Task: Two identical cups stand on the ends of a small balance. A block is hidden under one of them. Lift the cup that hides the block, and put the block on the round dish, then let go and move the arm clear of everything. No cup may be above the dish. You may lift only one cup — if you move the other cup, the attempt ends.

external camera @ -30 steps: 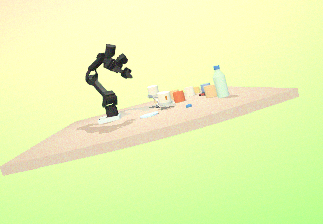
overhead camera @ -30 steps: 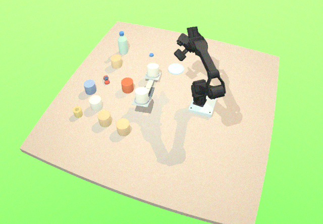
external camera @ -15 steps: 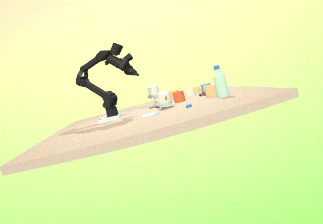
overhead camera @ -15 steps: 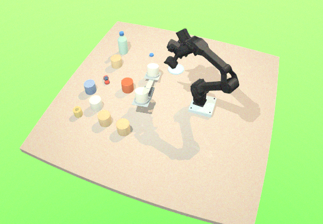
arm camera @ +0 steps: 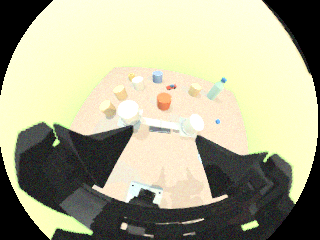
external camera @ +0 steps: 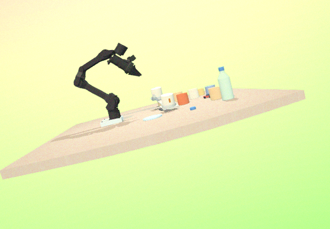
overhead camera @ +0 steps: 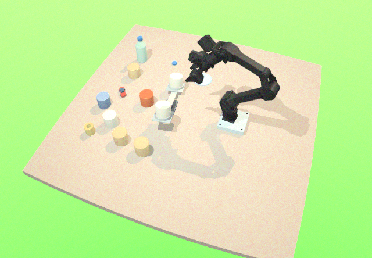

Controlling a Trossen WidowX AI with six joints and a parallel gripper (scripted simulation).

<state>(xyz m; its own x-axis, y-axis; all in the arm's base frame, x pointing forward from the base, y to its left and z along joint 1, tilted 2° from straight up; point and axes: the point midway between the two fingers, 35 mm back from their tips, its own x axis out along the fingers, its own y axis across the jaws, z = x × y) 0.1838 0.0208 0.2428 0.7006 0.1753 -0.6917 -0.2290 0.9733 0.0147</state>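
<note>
Right now the pale green block is 13 cm ahead of my gripper tip, 10 cm to the right of it and 19 cm below it. Also, from my gripper tip: red toy car (37 cm ahead, 6 cm to the left, 22 cm below); round dish (3 cm ahead, 24 cm to the right, 23 cm below); orange cylinder (21 cm ahead, 7 cm to the left, 20 cm below).
</note>
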